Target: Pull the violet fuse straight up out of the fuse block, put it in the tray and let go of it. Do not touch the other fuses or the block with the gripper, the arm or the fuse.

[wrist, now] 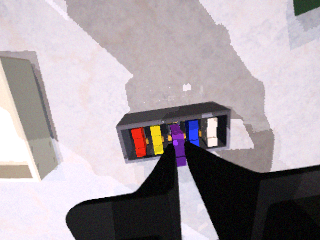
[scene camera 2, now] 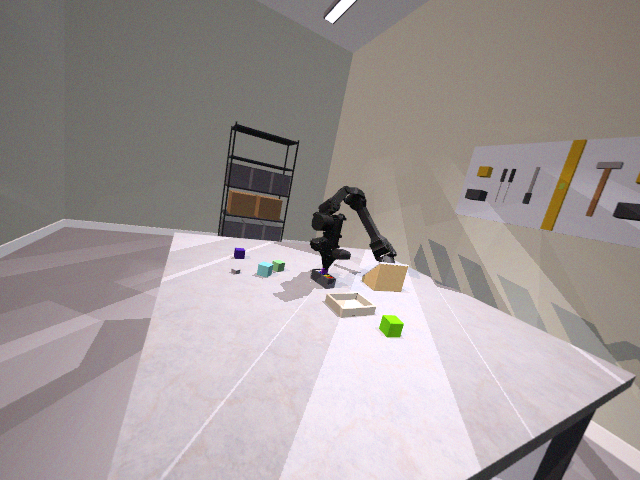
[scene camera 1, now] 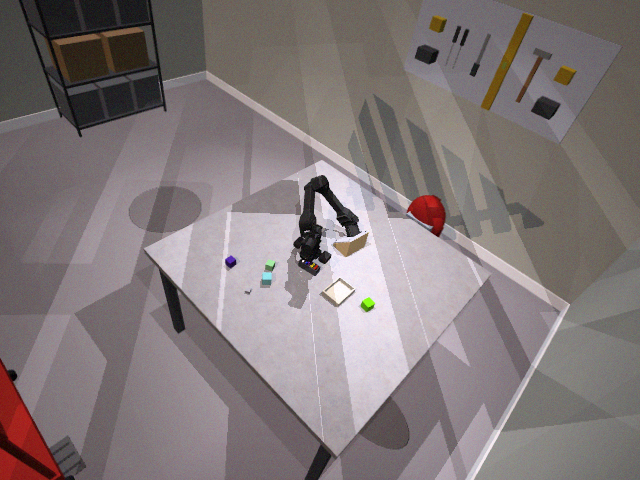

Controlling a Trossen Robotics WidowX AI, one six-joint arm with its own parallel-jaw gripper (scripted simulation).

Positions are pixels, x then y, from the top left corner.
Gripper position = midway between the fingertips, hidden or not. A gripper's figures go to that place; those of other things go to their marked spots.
Labels:
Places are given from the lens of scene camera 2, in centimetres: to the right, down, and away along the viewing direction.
my gripper [scene camera 2: 324,269]: 2, 12, 98
shallow beige tray [scene camera 2: 345,305]: 8, 22, 82

